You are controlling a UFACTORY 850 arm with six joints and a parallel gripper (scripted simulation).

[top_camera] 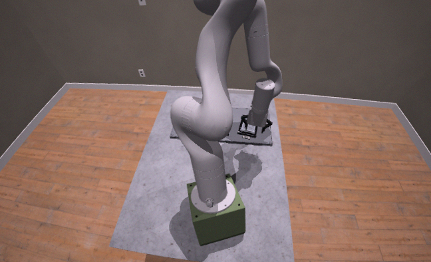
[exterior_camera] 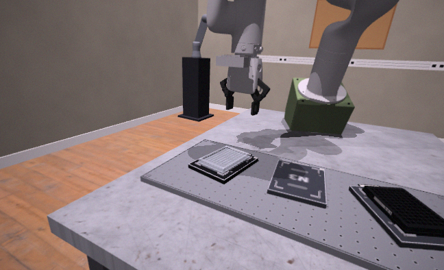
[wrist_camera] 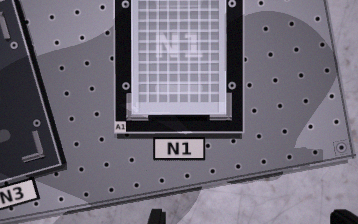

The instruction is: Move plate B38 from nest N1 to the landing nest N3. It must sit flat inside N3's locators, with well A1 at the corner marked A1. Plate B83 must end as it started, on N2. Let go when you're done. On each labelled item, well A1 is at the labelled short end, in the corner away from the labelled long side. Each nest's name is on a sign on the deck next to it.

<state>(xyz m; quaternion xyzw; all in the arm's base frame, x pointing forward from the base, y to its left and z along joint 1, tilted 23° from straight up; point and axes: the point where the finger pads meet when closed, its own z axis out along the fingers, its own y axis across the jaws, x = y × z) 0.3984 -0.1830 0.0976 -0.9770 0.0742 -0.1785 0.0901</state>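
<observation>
My gripper is now 130 mm short of the clear well plate, 110 mm above it and 20 mm to the right of it. The rest, counted from my hand: black well plate: 420 mm to the left, 110 mm below, 110 mm ahead; nest N1: 130 mm below, 130 mm ahead, 20 mm to the left; nest N3: 220 mm to the left, 130 mm below, 100 mm ahead.
</observation>
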